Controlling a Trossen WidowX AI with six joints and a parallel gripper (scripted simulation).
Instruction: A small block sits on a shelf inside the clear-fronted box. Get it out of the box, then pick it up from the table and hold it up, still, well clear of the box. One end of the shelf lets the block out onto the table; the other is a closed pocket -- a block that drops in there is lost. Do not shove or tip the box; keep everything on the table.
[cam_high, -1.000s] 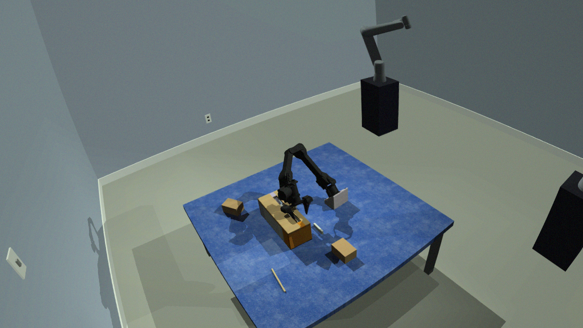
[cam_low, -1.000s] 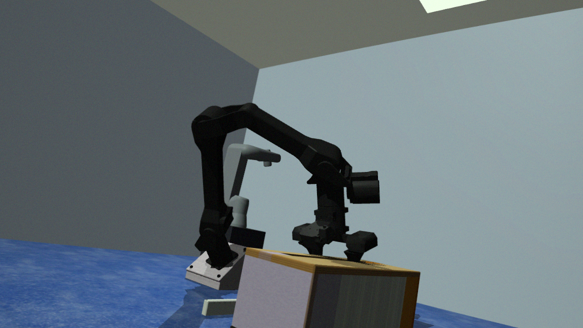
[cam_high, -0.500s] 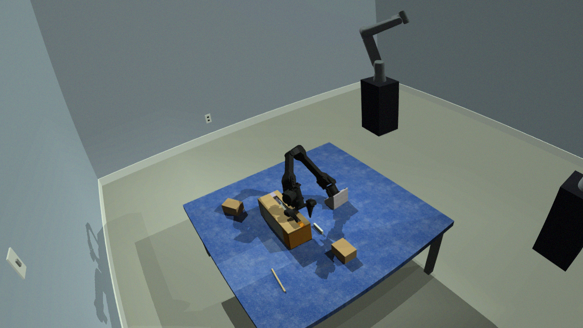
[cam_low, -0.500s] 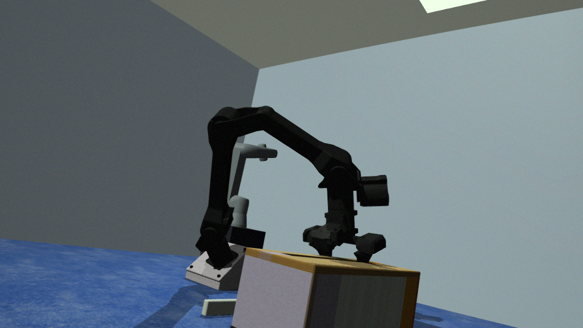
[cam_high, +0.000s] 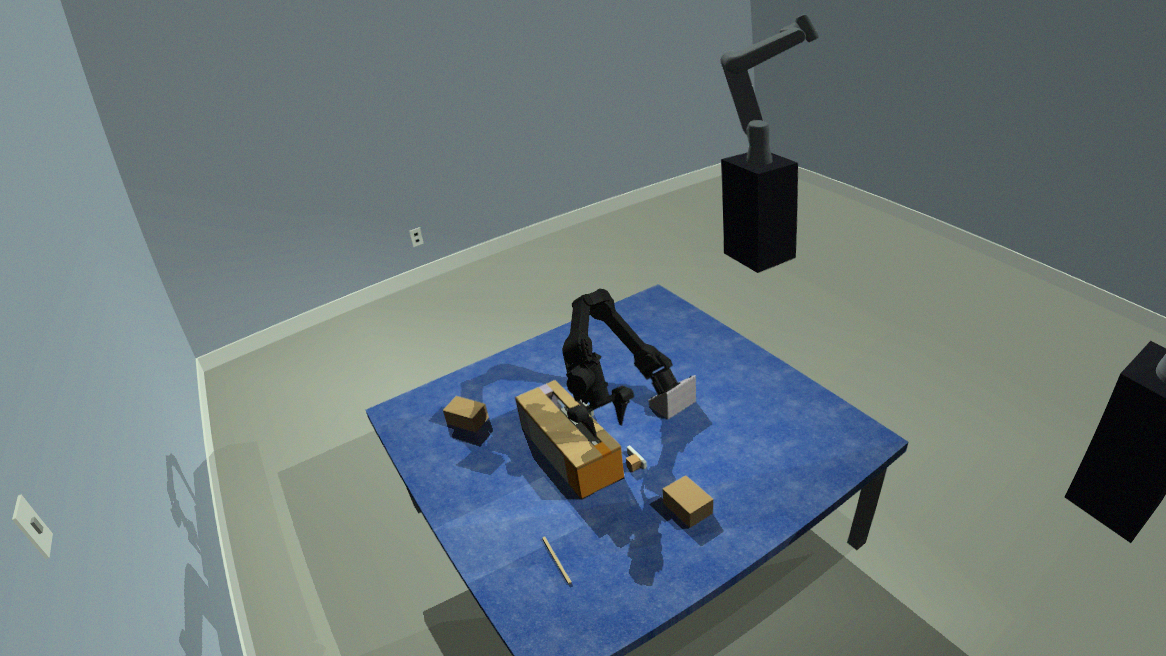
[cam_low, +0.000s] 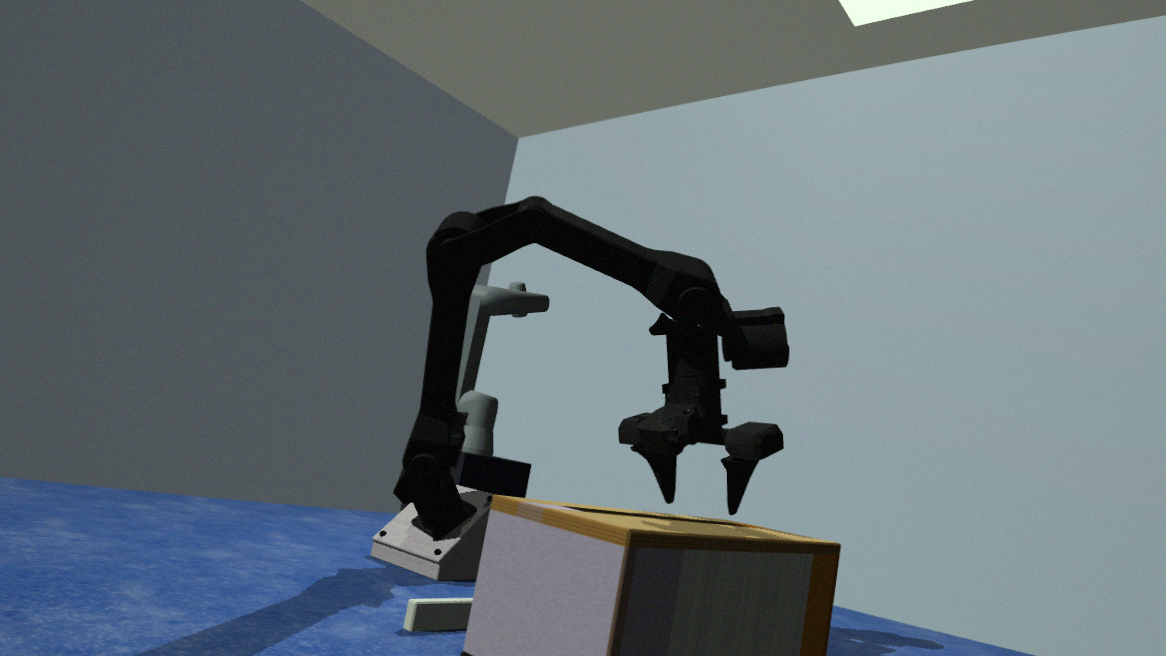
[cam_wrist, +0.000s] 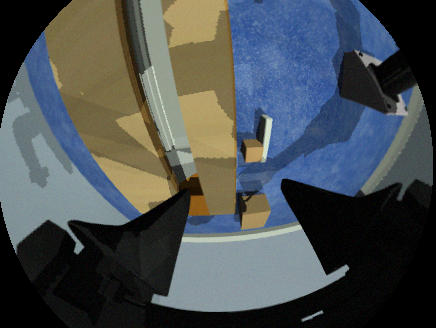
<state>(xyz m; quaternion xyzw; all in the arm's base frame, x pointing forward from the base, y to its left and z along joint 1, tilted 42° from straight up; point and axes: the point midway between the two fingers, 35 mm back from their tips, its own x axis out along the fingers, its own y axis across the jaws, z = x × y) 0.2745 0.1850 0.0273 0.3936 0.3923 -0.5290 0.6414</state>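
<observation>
My gripper tip is now 5 cm past the brown block, 4 cm to the right of it and 12 cm above it. Round my gripper tip: thin wooden stick (30 cm ahead, 23 cm to the left, 14 cm below); box (4 cm ahead, 13 cm to the right, 8 cm below).
</observation>
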